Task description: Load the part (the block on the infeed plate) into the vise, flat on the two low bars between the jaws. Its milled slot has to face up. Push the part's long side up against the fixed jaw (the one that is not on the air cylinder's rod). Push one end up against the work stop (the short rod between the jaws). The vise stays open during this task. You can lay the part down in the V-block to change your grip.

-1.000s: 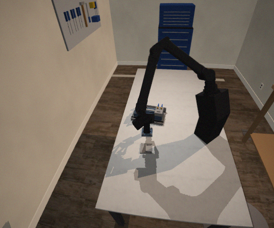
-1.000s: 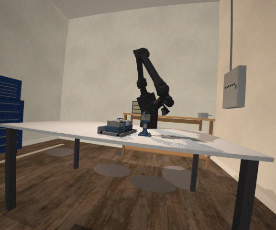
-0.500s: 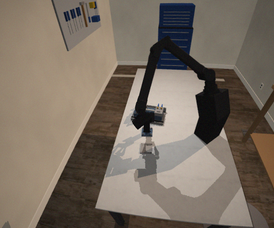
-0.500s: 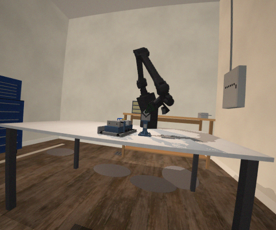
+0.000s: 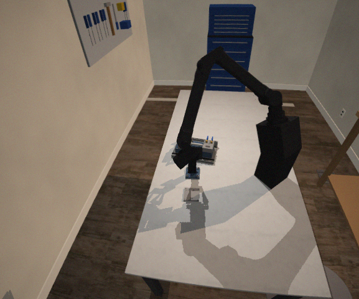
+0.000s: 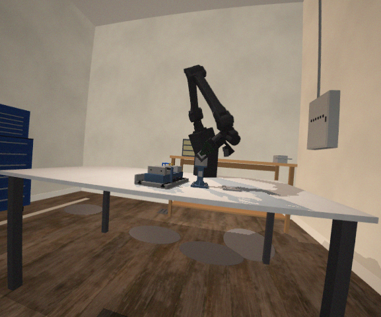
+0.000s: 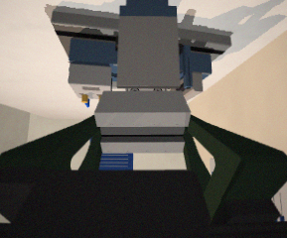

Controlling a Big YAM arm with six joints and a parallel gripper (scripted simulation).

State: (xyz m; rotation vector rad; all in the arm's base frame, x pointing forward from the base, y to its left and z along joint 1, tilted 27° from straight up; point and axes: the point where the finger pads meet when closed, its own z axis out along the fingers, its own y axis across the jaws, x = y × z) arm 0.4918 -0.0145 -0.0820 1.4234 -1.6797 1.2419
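The part lies right at my hand. From my hand the other things lie so: post (120 mm below); air cylinder rod (40 mm behind, 190 mm to the right, 100 mm below); work stop rod (60 mm ahead, 170 mm to the right, 90 mm below).
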